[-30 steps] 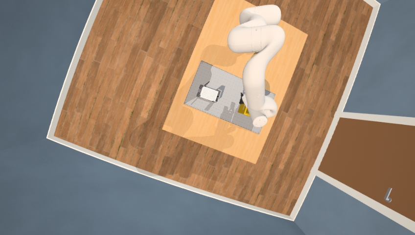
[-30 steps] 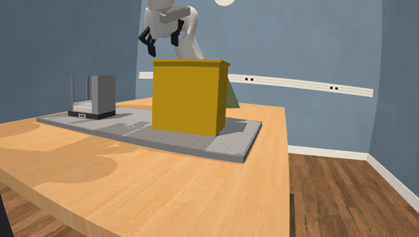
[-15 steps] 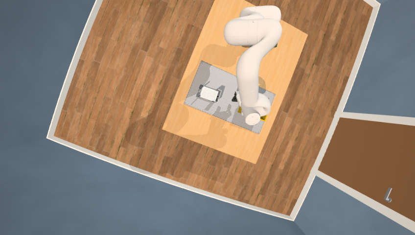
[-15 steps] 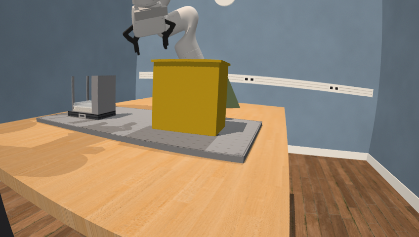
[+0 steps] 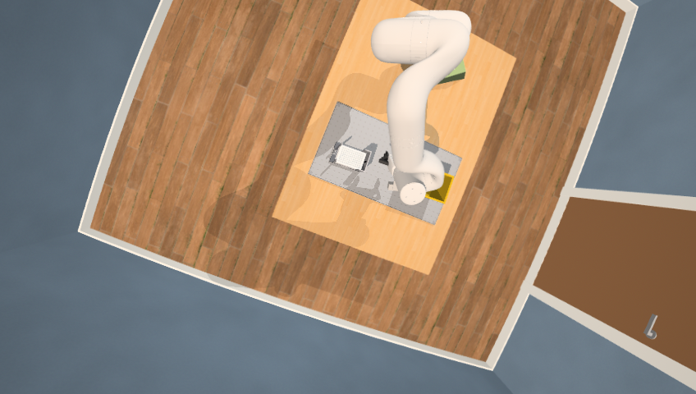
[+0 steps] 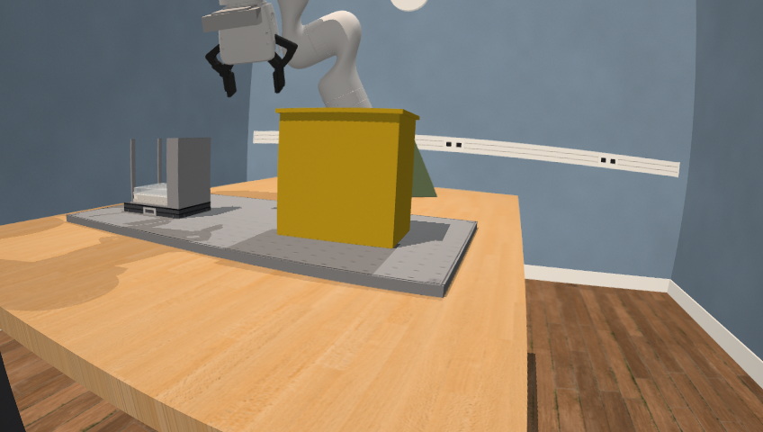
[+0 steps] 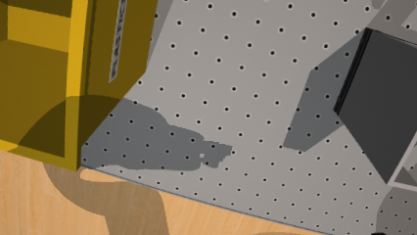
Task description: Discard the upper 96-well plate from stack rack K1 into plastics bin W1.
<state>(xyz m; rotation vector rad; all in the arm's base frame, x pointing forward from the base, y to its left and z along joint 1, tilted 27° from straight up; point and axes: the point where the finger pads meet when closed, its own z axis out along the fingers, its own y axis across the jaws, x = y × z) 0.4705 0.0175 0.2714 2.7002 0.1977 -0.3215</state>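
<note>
My gripper is now 50 mm short of the clear 96-well plate, 160 mm to the left of it and 190 mm above it. The rest, counted from my hand: yellow plastics bin W1: 60 mm ahead, 200 mm to the left, 140 mm below; then grey wall: 50 mm ahead, 100 mm to the right, 150 mm below.
</note>
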